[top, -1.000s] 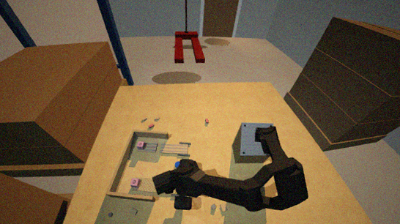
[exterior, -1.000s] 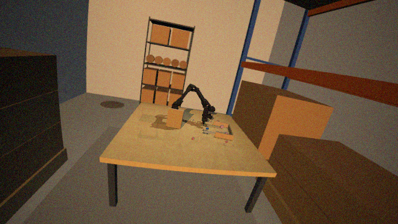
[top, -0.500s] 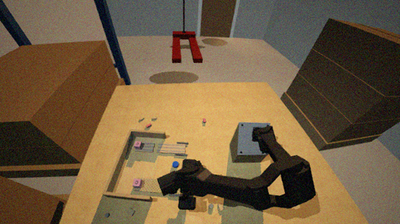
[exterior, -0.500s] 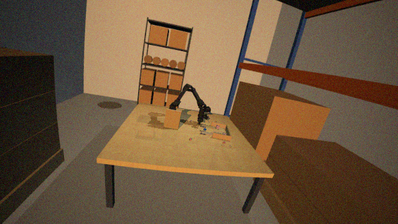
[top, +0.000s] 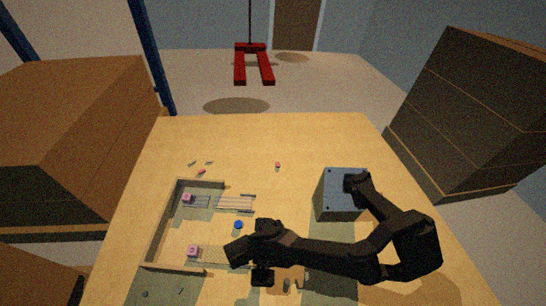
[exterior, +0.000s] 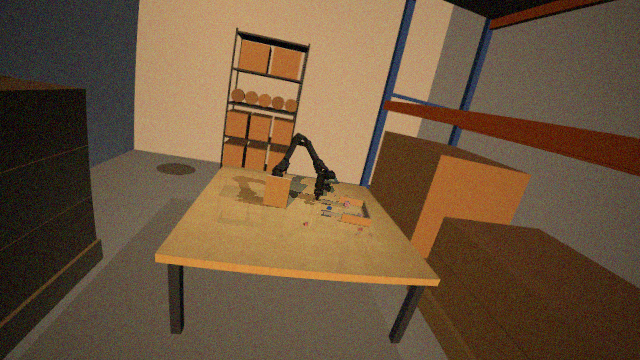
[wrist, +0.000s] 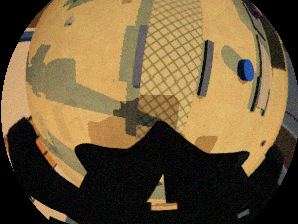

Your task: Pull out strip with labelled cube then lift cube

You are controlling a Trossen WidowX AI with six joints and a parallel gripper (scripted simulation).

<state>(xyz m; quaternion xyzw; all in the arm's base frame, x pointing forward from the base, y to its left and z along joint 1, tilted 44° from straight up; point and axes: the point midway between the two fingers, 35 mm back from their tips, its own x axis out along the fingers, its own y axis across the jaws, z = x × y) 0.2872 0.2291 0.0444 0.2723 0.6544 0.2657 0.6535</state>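
Now: gripper tip 10 cm short of the long meshed strip. From my gripper tip the other things lie so: small blue cylinder 11 cm to the right, 9 cm ahead.
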